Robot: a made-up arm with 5 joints. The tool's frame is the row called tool. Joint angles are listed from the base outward. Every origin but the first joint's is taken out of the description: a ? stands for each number. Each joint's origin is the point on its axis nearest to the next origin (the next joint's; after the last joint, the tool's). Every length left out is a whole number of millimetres.
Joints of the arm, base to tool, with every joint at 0 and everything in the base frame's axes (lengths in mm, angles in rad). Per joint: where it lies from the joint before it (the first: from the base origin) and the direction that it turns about. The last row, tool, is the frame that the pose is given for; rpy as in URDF.
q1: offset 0 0 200 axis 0 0 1
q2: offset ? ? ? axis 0 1 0
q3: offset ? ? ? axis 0 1 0
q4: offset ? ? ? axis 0 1 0
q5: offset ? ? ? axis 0 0 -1
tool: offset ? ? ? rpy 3.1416 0 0
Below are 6 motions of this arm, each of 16 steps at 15 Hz.
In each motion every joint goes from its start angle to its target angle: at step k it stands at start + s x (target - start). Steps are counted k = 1, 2, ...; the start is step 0. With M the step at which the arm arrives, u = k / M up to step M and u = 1 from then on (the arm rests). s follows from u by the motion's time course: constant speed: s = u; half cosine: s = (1 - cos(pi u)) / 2; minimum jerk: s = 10 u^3 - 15 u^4 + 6 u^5.
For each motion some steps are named. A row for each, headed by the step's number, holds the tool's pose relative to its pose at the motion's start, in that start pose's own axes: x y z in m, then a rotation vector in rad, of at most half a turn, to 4 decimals.
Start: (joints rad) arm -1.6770 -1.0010 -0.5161 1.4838 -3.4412
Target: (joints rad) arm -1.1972 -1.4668 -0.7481 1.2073 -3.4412
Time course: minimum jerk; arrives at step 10
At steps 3, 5, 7, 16:
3: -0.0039 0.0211 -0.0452 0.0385 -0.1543 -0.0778
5: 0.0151 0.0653 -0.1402 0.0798 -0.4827 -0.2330
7: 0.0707 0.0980 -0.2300 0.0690 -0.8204 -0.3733
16: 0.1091 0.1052 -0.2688 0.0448 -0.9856 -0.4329

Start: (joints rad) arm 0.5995 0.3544 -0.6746 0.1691 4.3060
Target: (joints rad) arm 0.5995 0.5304 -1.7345 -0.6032 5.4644
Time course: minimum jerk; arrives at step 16
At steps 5, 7, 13, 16:
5: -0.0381 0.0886 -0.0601 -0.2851 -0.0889 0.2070
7: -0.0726 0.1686 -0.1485 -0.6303 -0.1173 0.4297
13: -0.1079 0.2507 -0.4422 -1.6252 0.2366 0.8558
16: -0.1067 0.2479 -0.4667 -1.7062 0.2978 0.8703

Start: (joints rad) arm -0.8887 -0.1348 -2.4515 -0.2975 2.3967
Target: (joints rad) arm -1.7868 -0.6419 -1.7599 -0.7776 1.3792
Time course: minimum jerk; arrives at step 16
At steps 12, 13, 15, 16:
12: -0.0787 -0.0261 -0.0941 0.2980 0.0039 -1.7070
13: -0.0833 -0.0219 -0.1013 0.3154 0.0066 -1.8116
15: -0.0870 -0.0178 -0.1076 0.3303 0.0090 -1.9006
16: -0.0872 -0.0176 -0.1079 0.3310 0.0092 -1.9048

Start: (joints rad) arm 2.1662 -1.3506 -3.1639 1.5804 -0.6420
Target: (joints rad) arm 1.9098 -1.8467 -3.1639 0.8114 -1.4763
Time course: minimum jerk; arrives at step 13
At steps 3, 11, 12, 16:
3: 0.0196 -0.0051 -0.0394 -0.0694 0.0810 -0.0916
11: 0.0765 -0.1857 -0.4892 -1.0489 0.7320 -0.9455
12: 0.0733 -0.1930 -0.5009 -1.0825 0.7445 -0.9624
16: 0.0728 -0.1943 -0.5029 -1.0881 0.7465 -0.9651

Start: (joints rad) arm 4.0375 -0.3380 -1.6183 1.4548 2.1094
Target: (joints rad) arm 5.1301 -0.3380 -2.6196 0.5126 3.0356
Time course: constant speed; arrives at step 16
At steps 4, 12, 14, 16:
4: -0.0985 0.0354 -0.1658 0.2689 -0.4414 0.0235
12: -0.0177 0.1484 -0.4984 0.2139 -1.5900 0.2412
14: 0.0562 0.1554 -0.5497 0.0651 -1.8805 0.3254
16: 0.1411 0.1471 -0.5786 -0.1365 -2.1552 0.4196

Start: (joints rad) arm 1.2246 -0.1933 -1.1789 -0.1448 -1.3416
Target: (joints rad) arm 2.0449 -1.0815 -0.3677 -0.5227 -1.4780
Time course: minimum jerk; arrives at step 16
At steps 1, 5, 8, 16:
1: 0.0010 0.0000 -0.0007 -0.0006 0.0020 -0.0004
5: 0.0687 -0.0059 -0.0602 -0.0480 0.1618 -0.0264
8: 0.1445 -0.0265 -0.1814 -0.1405 0.4460 -0.0423
16: 0.1577 -0.0804 -0.3561 -0.2925 0.8721 0.0163

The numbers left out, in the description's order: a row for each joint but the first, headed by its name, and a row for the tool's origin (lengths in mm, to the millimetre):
q2: 0 0 0
q3: 53 0 280
q4: 82 0 -362
q5: 112 0 -143
tool: 0 0 0

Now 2 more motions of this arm.
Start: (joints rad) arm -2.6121 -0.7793 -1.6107 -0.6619 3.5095
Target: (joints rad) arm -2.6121 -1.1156 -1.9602 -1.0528 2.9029
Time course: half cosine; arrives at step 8
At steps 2, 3, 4, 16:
2: -0.0618 0.0238 -0.0143 -0.0501 -0.1496 -0.0886
3: -0.1274 0.0491 -0.0385 -0.0901 -0.3204 -0.1855
4: -0.1998 0.0770 -0.0773 -0.1160 -0.5278 -0.2959
16: -0.3531 0.1361 -0.2215 -0.0705 -1.0897 -0.5461

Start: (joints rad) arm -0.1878 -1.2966 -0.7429 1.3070 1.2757
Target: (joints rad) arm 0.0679 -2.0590 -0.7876 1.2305 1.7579
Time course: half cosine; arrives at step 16
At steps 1, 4, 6, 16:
1: -0.0007 0.0004 -0.0031 0.0086 0.0009 0.0028
4: -0.0096 0.0099 -0.0462 0.1319 0.0073 0.0443
6: -0.0186 0.0283 -0.0958 0.2793 0.0007 0.0967
16: -0.0278 0.1850 -0.2633 0.8950 -0.1969 0.3462

